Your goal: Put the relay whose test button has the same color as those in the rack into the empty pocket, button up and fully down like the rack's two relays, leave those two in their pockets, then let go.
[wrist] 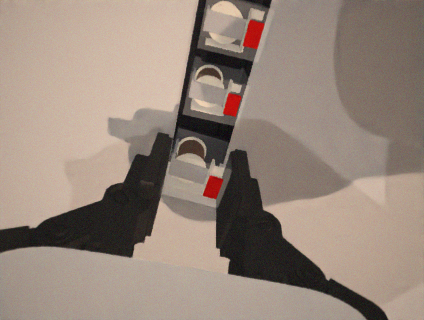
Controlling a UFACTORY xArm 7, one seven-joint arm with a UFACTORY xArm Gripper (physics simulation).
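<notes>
My gripper (196, 165) is shut on a relay (188, 170) with a clear case, a brown-and-white coil and a red test button, which faces up. The held relay is over the near-end pocket of the black rack (205, 126), in line with the row. It hides that pocket and the rack's near end. Its pale front shows below the coil, so how deep it sits cannot be told. Two other relays, a middle one (208, 93) and a far one (225, 26), stand in their pockets with red buttons up. The fingers are on the left and right sides of the held relay.
The rack runs from the view's centre to the top edge, where it is cut off. A pale surface (90, 55) lies around it. Broad grey shadows fall right of the rack and a smaller one left of it.
</notes>
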